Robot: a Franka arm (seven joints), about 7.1 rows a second.
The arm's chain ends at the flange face. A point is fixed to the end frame.
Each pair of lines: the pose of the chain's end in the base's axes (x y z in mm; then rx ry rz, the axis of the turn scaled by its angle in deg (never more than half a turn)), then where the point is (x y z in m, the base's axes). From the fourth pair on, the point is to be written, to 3 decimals.
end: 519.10 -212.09 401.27 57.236 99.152 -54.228
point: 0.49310 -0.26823 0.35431
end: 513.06 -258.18 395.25 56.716 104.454 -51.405
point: 0.48705 -0.31211 0.34577
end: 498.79 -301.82 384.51 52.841 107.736 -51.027
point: 0.47361 -0.35708 0.33609
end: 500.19 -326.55 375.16 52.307 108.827 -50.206
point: 0.475 -0.382 0.326
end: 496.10 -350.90 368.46 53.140 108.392 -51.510
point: 0.470 -0.406 0.320
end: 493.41 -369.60 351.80 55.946 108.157 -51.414
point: 0.466 -0.423 0.302
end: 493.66 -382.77 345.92 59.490 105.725 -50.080
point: 0.466 -0.434 0.294
